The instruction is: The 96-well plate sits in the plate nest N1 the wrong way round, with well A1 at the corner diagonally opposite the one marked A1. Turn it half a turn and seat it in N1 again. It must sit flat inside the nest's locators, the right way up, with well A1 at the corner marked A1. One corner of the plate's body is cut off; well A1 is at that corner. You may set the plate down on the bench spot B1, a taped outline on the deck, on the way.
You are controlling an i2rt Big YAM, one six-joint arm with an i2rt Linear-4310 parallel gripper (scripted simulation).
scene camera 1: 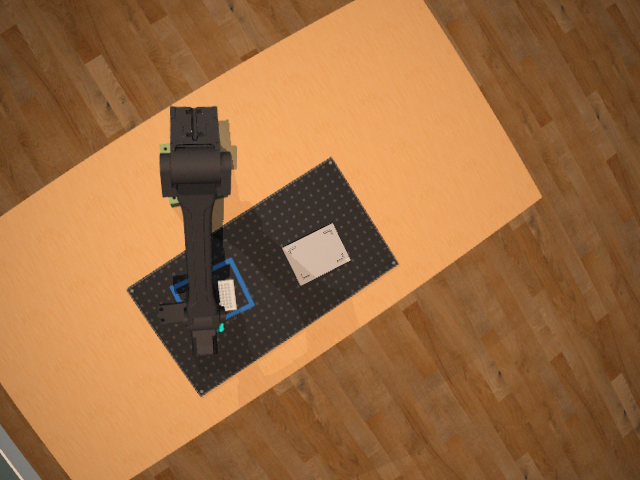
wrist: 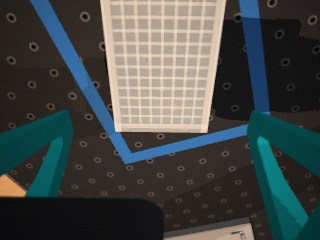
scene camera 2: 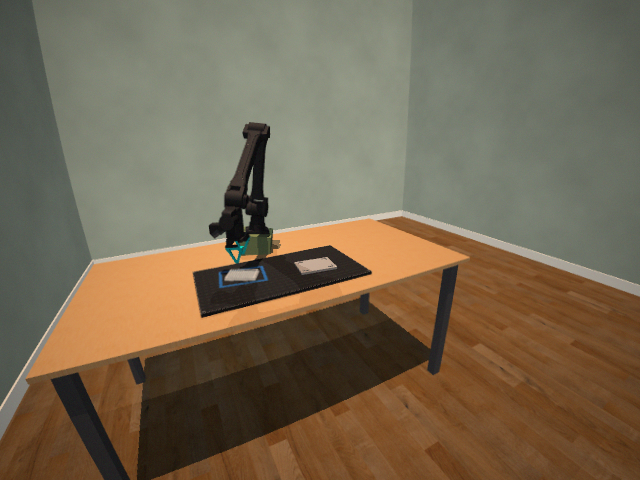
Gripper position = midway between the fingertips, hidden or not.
I see my gripper (wrist: 160,120) and a 96-well plate (wrist: 174,91).
